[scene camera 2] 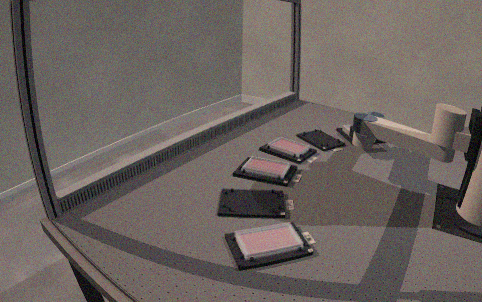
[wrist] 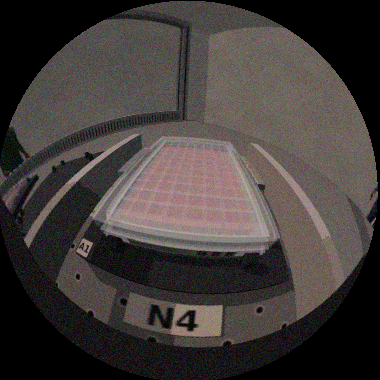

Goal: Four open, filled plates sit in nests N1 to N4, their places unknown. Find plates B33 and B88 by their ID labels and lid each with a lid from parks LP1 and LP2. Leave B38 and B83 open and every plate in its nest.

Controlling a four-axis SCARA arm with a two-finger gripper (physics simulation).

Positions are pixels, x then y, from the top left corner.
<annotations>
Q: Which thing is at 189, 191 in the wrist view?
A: A grey lid.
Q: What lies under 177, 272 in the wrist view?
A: A nest N4.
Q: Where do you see an N4 tag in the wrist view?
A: At 168, 317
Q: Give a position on a pink-filled plate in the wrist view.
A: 173, 248
</annotations>
